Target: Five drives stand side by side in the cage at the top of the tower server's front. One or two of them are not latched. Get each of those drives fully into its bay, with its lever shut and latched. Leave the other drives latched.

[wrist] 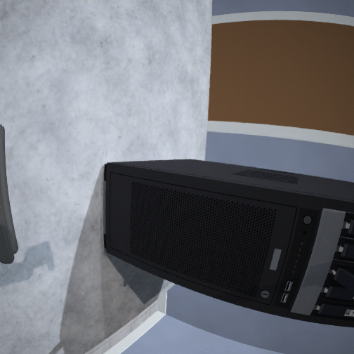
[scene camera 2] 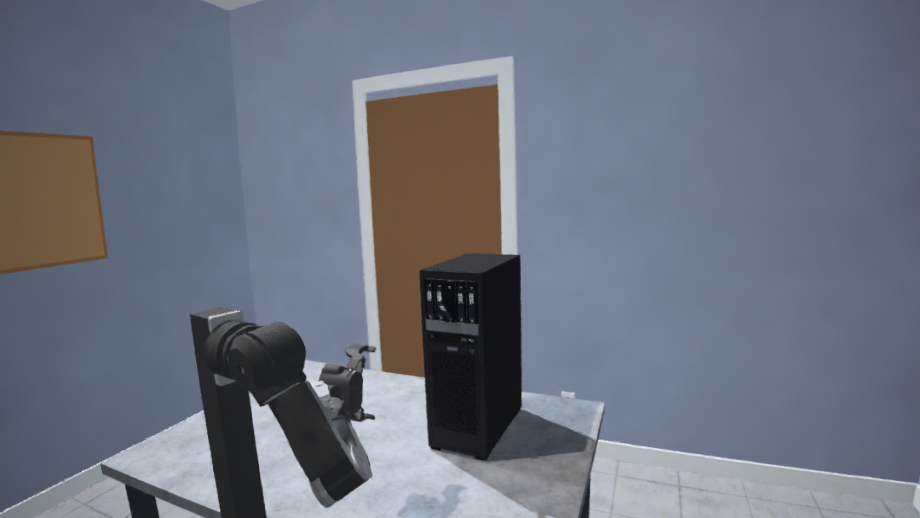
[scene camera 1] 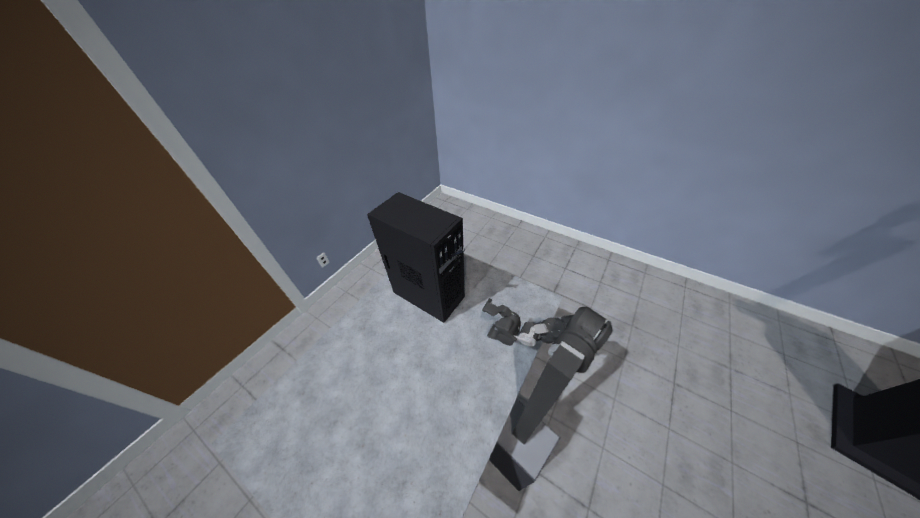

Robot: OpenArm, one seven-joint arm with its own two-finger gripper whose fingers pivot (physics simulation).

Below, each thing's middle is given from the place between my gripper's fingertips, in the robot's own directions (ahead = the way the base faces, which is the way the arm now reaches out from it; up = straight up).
Now: the black tower server (scene camera 2: 473,383) 400 mm ahead of my hand, 50 mm to the right of it and 40 mm below it.
